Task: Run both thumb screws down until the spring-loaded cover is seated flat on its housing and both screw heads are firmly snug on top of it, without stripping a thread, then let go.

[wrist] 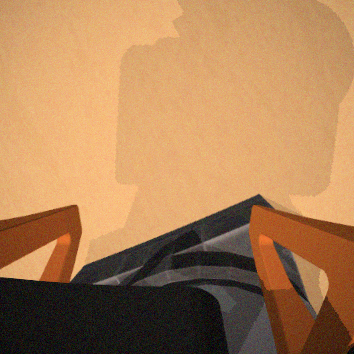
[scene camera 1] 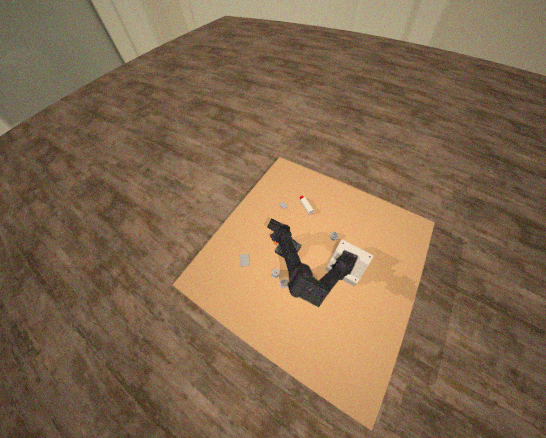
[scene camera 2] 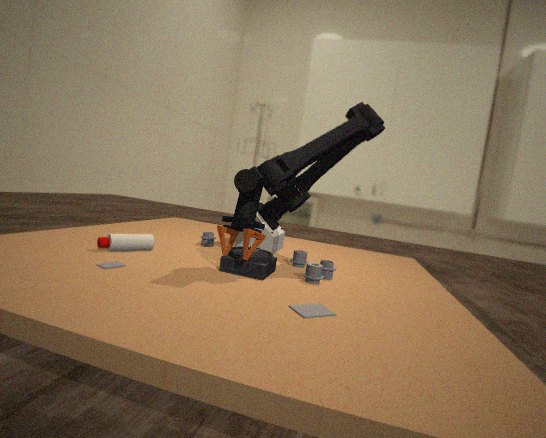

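Seen in the pictures: gripper, between the fingertips: (wrist: 164,218) (scene camera 2: 234,257); arm's base, origin of its link: (scene camera 1: 346,261) (scene camera 2: 265,217).
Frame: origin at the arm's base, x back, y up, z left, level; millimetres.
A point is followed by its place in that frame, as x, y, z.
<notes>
The dark housing (scene camera 1: 298,246) @(-298, -86, 9) (scene camera 2: 247,267) @(-416, -100, 57) (wrist: 200,234) @(-413, -98, 17) stands on the tan board, with a round dark grey cover (wrist: 240,305) @(-380, -75, 14) on top. The lower part of the wrist view is blocked by a black part of the gripper, and no thumb screw head shows clearly; whether the cover is flat cannot be told. My gripper (scene camera 1: 275,243) @(-434, -76, 24) (scene camera 2: 237,257) @(-434, -76, 24) (wrist: 164,218) @(-434, -76, 24) is open and empty. It points down at the housing, its orange fingers low and apart, one towards each side of it in the wrist view.
Grey knobbed pieces (scene camera 1: 334,235) (scene camera 2: 313,273) stand around the housing. Thin grey plates (scene camera 1: 244,260) @(-566, -123, 246) (scene camera 2: 312,310) @(-572, -123, 243) lie on the tan board (scene camera 1: 320,340) @(44, -125, 430) (scene camera 2: 150,320) @(-761, -126, -8). A white cylinder with a red end (scene camera 1: 307,205) @(-377, -77, -300) (scene camera 2: 131,242) @(-403, -96, -298) lies near one side. A white block (scene camera 1: 363,262) @(79, 29, -27) (scene camera 2: 275,241) @(-49, -80, 60) sits at the arm's base.
</notes>
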